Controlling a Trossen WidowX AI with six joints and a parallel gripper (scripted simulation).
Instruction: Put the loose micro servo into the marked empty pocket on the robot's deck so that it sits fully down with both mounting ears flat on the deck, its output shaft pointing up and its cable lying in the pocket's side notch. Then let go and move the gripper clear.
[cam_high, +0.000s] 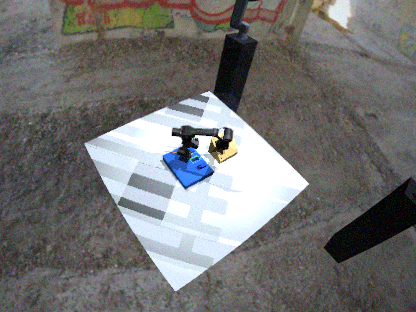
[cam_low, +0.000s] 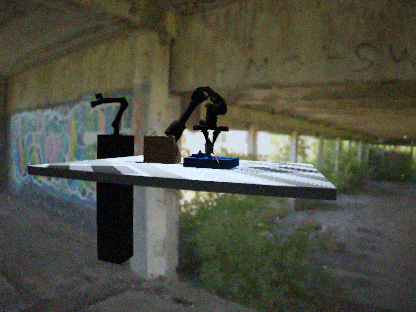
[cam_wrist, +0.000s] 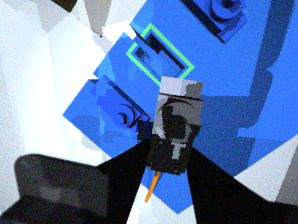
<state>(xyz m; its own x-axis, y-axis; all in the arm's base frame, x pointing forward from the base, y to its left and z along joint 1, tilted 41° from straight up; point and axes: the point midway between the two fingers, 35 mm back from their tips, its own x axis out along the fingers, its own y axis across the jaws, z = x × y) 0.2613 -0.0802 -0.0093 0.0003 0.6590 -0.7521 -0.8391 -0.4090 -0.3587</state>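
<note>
The blue deck is 5 cm ahead of my gripper tip, 5 cm to the left of it and 10 cm below it.
</note>
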